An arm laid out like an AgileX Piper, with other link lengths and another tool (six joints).
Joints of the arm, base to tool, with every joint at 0 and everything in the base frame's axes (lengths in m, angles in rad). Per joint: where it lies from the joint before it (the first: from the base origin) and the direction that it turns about. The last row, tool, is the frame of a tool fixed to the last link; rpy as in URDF.
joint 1: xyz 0 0 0.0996 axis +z
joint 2: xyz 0 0 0 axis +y
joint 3: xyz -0.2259 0 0.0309 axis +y
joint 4: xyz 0.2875 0 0.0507 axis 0.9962 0 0.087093
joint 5: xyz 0 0 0 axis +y
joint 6: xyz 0.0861 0 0.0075 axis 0.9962 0 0.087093
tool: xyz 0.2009 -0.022 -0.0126 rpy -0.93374 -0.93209 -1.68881
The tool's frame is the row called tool.
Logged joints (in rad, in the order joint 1, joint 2, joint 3, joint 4, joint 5, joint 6), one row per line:
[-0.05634, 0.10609, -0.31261, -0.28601, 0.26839, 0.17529]
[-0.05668, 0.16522, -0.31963, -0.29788, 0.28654, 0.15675]
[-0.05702, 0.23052, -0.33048, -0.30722, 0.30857, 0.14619]
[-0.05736, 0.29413, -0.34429, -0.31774, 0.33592, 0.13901]
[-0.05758, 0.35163, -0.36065, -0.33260, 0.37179, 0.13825]
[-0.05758, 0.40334, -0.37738, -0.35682, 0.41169, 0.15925]
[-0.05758, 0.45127, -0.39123, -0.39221, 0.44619, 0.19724]
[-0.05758, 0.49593, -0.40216, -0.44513, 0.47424, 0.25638]
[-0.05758, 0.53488, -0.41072, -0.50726, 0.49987, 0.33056]
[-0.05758, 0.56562, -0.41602, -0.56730, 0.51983, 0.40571]
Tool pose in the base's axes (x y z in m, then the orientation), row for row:
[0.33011, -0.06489, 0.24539, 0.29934, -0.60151, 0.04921, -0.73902]
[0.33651, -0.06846, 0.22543, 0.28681, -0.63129, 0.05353, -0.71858]
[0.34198, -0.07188, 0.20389, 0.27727, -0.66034, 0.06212, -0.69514]
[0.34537, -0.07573, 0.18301, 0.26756, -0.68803, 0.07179, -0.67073]
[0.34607, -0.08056, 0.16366, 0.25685, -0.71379, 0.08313, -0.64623]
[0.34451, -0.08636, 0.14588, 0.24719, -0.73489, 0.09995, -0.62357]
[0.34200, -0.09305, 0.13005, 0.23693, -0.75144, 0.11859, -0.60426]
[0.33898, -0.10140, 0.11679, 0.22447, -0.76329, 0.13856, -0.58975]
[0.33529, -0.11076, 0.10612, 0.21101, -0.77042, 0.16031, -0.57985]
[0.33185, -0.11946, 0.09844, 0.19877, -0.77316, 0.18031, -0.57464]
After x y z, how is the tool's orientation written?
As a quaternion, w x y z.
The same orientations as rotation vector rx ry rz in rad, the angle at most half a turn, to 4 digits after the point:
[-1.5972, 0.1307, -1.9624]
[-1.6868, 0.1430, -1.9201]
[-1.7730, 0.1668, -1.8664]
[-1.8565, 0.1937, -1.8098]
[-1.9366, 0.2255, -1.7533]
[-2.0038, 0.2725, -1.7003]
[-2.0599, 0.3251, -1.6564]
[-2.1061, 0.3823, -1.6272]
[-2.1410, 0.4455, -1.6114]
[-2.1627, 0.5044, -1.6074]

